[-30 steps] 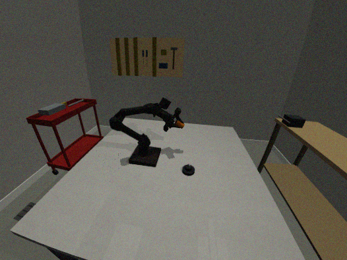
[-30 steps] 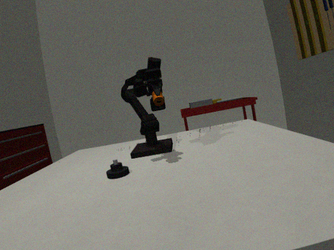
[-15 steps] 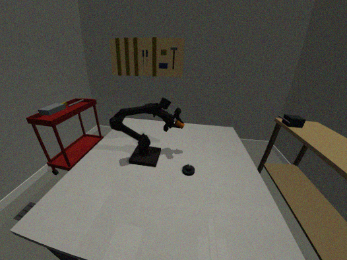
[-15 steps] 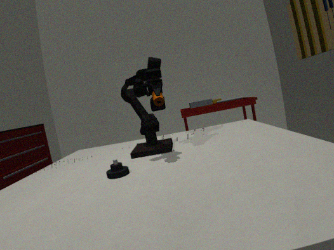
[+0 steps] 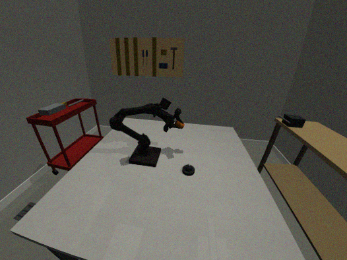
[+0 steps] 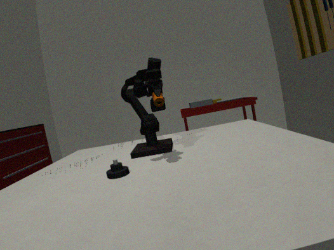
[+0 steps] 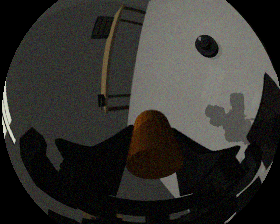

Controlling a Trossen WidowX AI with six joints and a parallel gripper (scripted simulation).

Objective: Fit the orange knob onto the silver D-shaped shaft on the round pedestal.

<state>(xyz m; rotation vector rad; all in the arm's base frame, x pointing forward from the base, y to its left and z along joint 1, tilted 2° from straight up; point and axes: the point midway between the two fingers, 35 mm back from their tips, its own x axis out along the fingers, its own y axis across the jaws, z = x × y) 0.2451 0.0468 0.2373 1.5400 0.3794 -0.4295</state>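
The orange knob is 3 cm behind my gripper tip and 2 cm above it. From my gripper tip the other things lie so: black round pedestal: 21 cm to the right, 21 cm below, 4 cm ahead.
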